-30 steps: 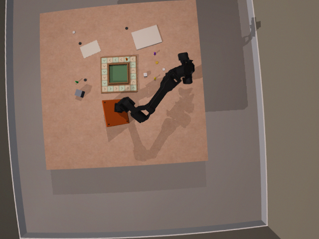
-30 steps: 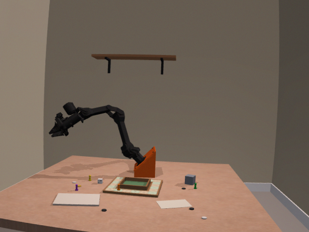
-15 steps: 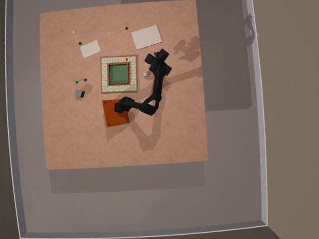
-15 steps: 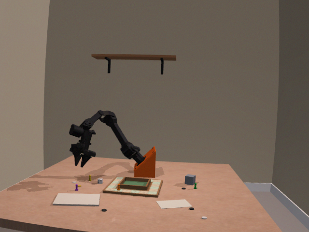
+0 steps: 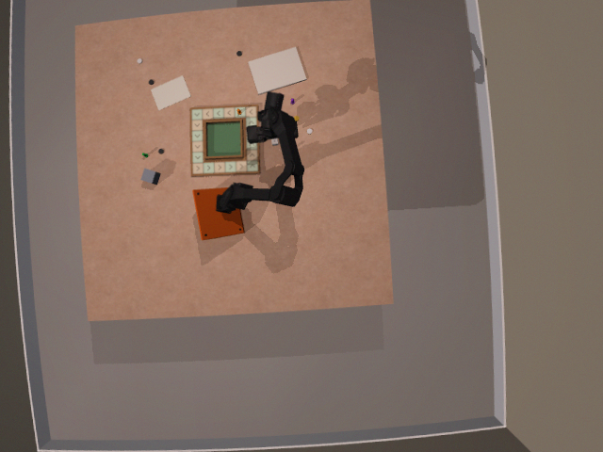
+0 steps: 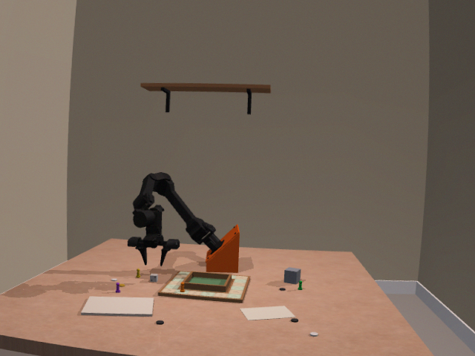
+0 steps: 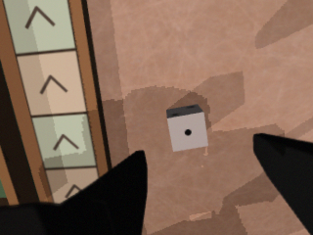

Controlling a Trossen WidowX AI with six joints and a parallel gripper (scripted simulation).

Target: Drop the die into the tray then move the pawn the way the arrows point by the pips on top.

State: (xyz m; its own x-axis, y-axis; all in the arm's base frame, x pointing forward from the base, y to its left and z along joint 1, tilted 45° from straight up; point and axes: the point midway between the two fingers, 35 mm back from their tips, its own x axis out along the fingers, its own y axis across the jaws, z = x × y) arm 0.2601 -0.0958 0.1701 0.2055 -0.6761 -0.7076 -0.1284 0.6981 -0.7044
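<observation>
My gripper tip is 5 cm above the grey die. Round my gripper tip: purple pawn 17 cm ahead, 7 cm to the right, 5 cm below; then orange pawn 12 cm ahead, 15 cm to the left, 3 cm below; then yellow pawn 3 cm behind, 7 cm to the right, 5 cm below.
</observation>
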